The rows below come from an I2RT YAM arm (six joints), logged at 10 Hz.
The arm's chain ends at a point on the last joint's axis. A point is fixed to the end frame.
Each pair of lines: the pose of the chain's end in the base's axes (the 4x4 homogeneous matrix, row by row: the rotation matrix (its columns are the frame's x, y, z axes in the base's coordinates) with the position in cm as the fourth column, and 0 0 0 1 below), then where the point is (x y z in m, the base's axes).
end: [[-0.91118 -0.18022 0.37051 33.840], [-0.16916 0.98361 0.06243 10.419], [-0.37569 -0.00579 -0.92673 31.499], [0 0 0 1]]
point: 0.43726 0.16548 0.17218
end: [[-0.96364 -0.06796 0.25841 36.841], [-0.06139 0.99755 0.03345 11.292], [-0.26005 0.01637 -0.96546 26.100], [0 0 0 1]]
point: 0.45522 0.16477 0.10705
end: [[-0.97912 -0.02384 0.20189 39.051], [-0.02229 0.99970 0.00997 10.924], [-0.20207 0.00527 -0.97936 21.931], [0 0 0 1]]
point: 0.47019 0.15529 0.05976
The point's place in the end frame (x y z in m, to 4 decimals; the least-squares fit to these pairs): -0.0468 0.0433 0.1728
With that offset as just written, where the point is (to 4 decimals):
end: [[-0.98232 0.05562 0.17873 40.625], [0.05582 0.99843 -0.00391 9.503], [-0.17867 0.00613 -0.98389 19.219], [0 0 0 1]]
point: 0.4855 0.1350 0.0308
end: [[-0.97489 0.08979 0.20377 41.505], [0.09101 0.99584 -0.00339 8.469], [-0.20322 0.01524 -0.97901 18.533], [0 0 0 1]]
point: 0.4998 0.1230 0.0263
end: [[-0.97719 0.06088 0.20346 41.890], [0.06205 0.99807 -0.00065 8.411], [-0.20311 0.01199 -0.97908 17.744], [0 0 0 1]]
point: 0.5024 0.1243 0.0183
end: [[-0.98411 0.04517 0.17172 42.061], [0.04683 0.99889 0.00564 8.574], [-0.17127 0.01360 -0.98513 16.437], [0 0 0 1]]
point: 0.4983 0.1278 0.0027
